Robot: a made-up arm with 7 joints. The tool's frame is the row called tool.
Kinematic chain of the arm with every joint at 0, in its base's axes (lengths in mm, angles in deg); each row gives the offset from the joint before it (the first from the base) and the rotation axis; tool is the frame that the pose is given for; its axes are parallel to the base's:
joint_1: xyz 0 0 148.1 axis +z
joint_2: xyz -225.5 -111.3 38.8 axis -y
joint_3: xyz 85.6 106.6 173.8 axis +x
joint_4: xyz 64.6 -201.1 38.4 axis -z
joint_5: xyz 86 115.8 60.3 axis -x
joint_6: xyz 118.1 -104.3 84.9 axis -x
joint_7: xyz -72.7 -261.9 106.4 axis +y
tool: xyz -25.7 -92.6 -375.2
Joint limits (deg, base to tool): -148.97..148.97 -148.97..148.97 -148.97..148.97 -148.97..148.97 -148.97..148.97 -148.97..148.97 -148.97..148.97
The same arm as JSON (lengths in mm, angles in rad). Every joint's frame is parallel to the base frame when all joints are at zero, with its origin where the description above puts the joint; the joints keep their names.
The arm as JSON. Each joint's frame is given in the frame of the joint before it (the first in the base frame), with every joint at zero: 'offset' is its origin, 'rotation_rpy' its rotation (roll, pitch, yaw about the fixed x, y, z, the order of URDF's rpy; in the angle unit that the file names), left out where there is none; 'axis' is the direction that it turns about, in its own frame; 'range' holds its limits. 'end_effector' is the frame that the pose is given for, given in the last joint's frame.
{
  "length_unit": "mm",
  "angle_unit": "rad",
  "chain": [
    {
      "id": "joint_1",
      "offset": [
        0.0,
        0.0,
        148.1
      ],
      "axis": [
        0.0,
        0.0,
        1.0
      ],
      "range": [
        -2.6,
        2.6
      ]
    },
    {
      "id": "joint_2",
      "offset": [
        -225.5,
        -111.3,
        38.8
      ],
      "axis": [
        0.0,
        -1.0,
        0.0
      ],
      "range": [
        -2.6,
        2.6
      ]
    },
    {
      "id": "joint_3",
      "offset": [
        85.6,
        106.6,
        173.8
      ],
      "axis": [
        1.0,
        0.0,
        0.0
      ],
      "range": [
        -2.6,
        2.6
      ]
    },
    {
      "id": "joint_4",
      "offset": [
        64.6,
        -201.1,
        38.4
      ],
      "axis": [
        0.0,
        0.0,
        -1.0
      ],
      "range": [
        -2.6,
        2.6
      ]
    },
    {
      "id": "joint_5",
      "offset": [
        86.0,
        115.8,
        60.3
      ],
      "axis": [
        -1.0,
        0.0,
        0.0
      ],
      "range": [
        -2.6,
        2.6
      ]
    },
    {
      "id": "joint_6",
      "offset": [
        118.1,
        -104.3,
        84.9
      ],
      "axis": [
        -1.0,
        0.0,
        0.0
      ],
      "range": [
        -2.6,
        2.6
      ]
    },
    {
      "id": "joint_7",
      "offset": [
        -72.7,
        -261.9,
        106.4
      ],
      "axis": [
        0.0,
        1.0,
        0.0
      ],
      "range": [
        -2.6,
        2.6
      ]
    }
  ],
  "end_effector": {
    "offset": [
      -25.7,
      -92.6,
      -375.2
    ]
  }
}

